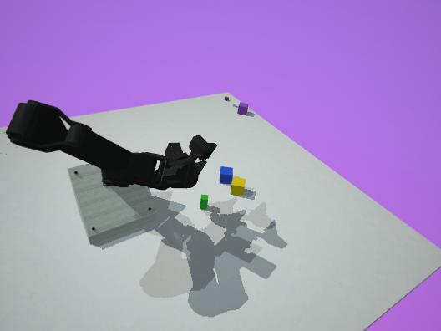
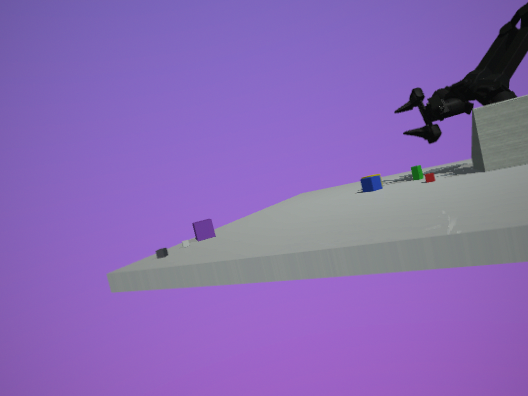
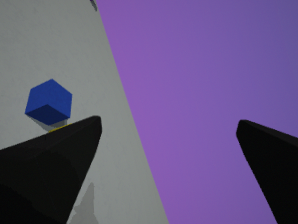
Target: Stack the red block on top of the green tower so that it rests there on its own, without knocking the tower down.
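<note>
My gripper tip is now 19 cm above the red block, 12 cm to the right of it and 6 cm past it. Also, from my gripper tip: purple block: 54 cm to the left, 46 cm ahead, 18 cm below; blue block: 18 cm below, 11 cm ahead, 7 cm to the left; yellow block: 18 cm below, 13 cm ahead.
</note>
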